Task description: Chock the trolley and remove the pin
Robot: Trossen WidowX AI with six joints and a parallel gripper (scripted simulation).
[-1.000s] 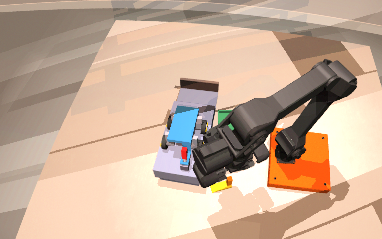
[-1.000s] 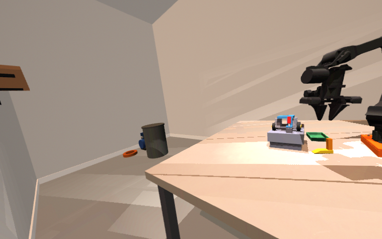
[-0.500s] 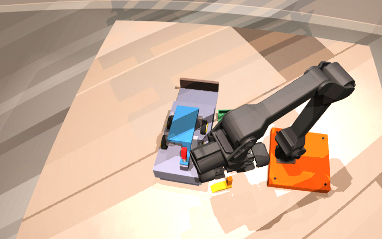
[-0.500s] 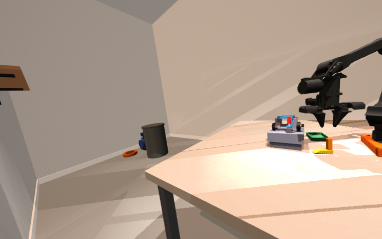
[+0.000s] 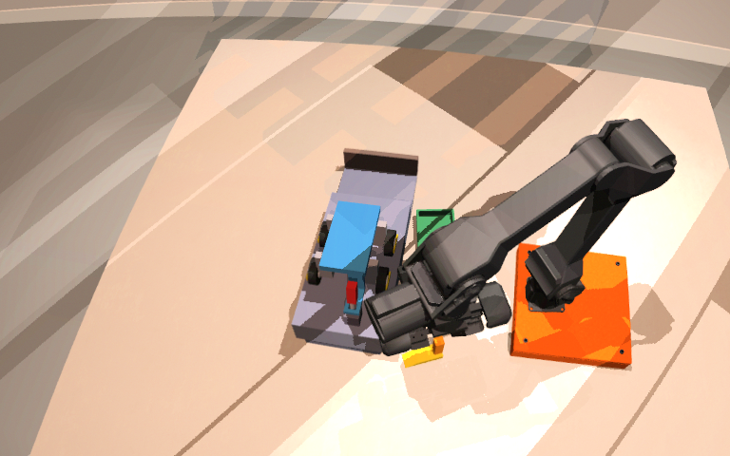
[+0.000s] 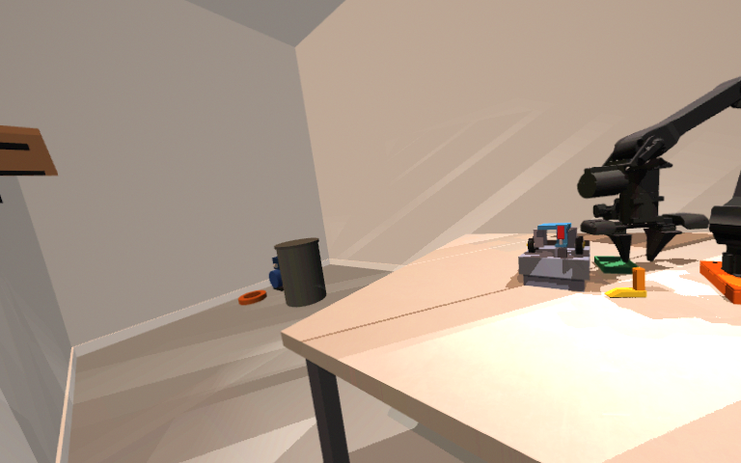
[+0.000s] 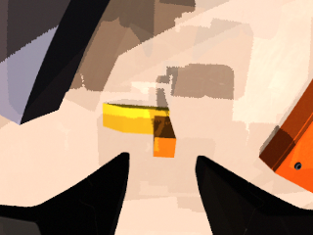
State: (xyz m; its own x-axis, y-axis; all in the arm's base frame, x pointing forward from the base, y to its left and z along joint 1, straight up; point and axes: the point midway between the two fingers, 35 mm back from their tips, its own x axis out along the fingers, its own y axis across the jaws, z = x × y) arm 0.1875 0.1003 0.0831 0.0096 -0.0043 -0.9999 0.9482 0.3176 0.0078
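My gripper tip is now 6 cm above the yellow chock, 2 cm short of it and 1 cm to the right of it. From my gripper tip the other things lie so: grey ramp: 14 cm ahead, 13 cm to the right, 4 cm below; then blue-topped trolley: 14 cm ahead, 13 cm to the right, 3 cm above; then red-headed stop pin: 13 cm ahead, 4 cm above, 3 cm to the right.
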